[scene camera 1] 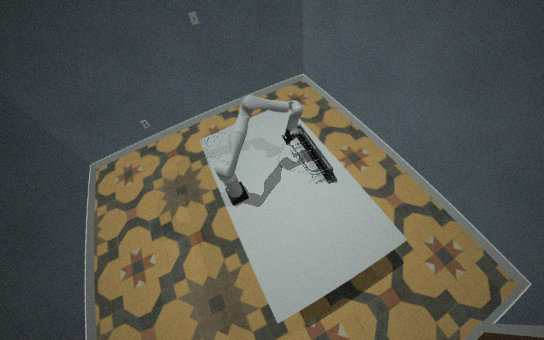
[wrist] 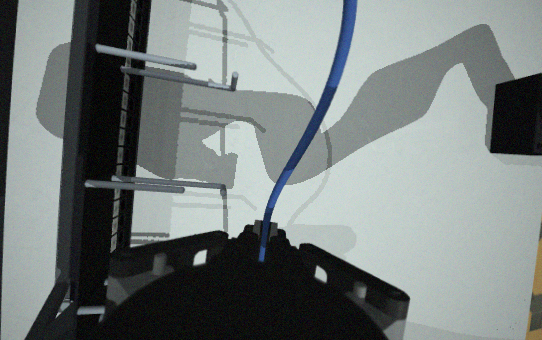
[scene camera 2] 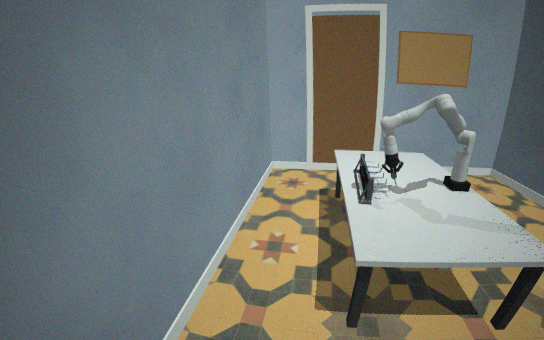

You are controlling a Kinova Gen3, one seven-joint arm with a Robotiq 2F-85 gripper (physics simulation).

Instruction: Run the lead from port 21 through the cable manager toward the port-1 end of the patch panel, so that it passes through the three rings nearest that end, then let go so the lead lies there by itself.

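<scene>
My gripper (scene camera 1: 288, 140) (scene camera 2: 394, 176) (wrist: 264, 232) is shut on the blue lead, above the table on the ring side of the patch panel. In the wrist view the blue lead (wrist: 327, 92) runs from the fingertips up to the top edge, to the right of the rings' outer ends. The black patch panel (scene camera 1: 318, 156) (scene camera 2: 365, 181) (wrist: 102, 125) stands on the table, on the left in the wrist view. Grey wire rings of the cable manager stick out from it, one ring (wrist: 175, 80) above another (wrist: 170, 183). The port numbers cannot be read.
The white table (scene camera 1: 320, 240) (scene camera 2: 425, 235) (wrist: 425, 200) carries the panel and the arm's black base (scene camera 1: 237, 194) (scene camera 2: 457, 183) (wrist: 517, 115). A lower ring (wrist: 91, 310) is partly hidden behind the gripper. The arm's shadow falls across the table. A door and a board are on the far wall.
</scene>
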